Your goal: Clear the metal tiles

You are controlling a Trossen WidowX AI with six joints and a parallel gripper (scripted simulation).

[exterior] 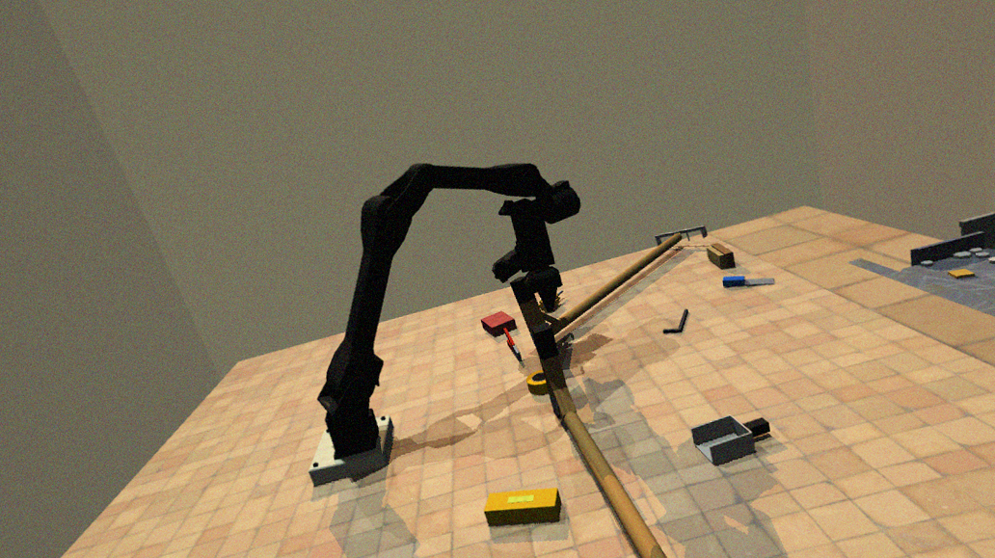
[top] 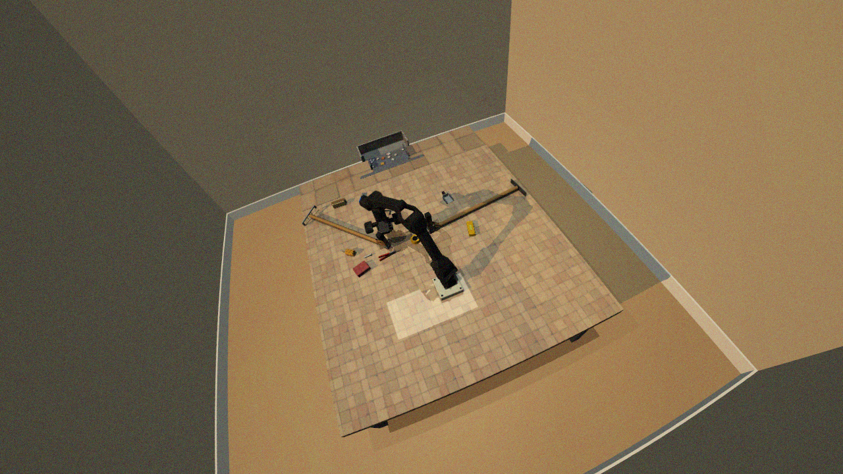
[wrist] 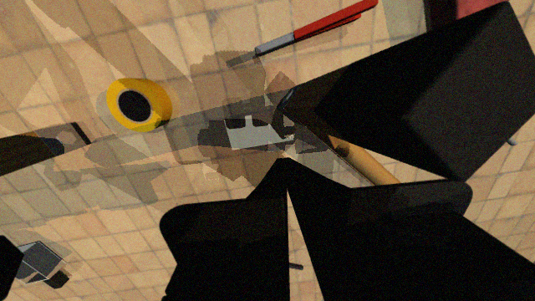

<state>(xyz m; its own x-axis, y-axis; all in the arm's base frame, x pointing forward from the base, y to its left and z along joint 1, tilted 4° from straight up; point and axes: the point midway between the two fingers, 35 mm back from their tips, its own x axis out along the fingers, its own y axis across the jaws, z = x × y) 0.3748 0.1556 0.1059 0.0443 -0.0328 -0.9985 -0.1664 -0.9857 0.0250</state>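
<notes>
My gripper tip is now 16 cm past the yellow block, 40 cm to the left of it and 7 cm above it. The rest, counted from my gripper tip: red screwdriver: 8 cm behind, 4 cm to the left, 7 cm below; yellow tape roll: 6 cm behind, 12 cm to the right, 7 cm below; red block: 9 cm behind, 20 cm to the left, 7 cm below.
</notes>
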